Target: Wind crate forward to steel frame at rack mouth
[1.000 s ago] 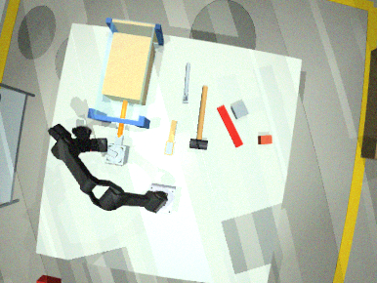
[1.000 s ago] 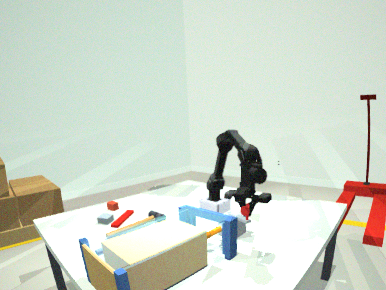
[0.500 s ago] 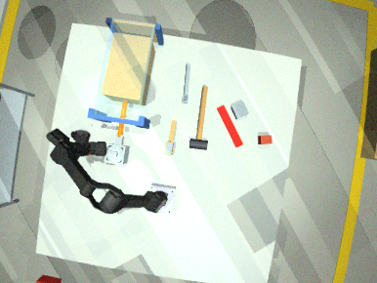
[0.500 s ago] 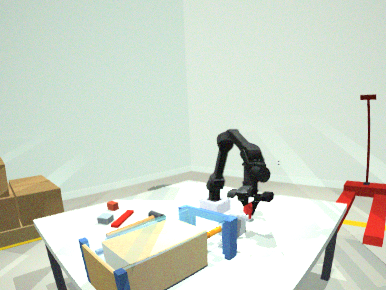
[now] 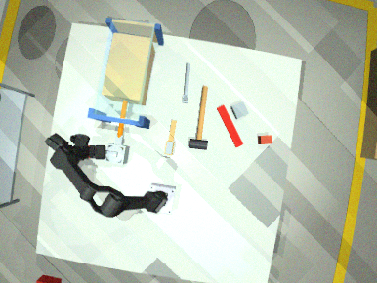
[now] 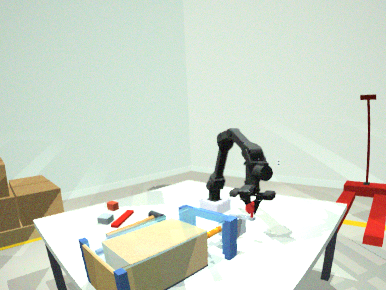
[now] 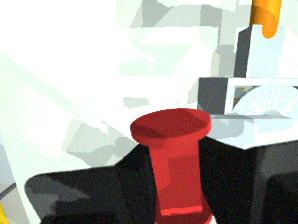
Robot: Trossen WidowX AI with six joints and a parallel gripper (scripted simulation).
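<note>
The winch handle lies 40 mm to the right of my gripper tip and 10 mm below it. Round my gripper tip: winch 10 mm behind, 110 mm to the right, 90 mm below; then red grip 20 mm above; then blue frame 170 mm ahead, 90 mm to the right, 10 mm below.
</note>
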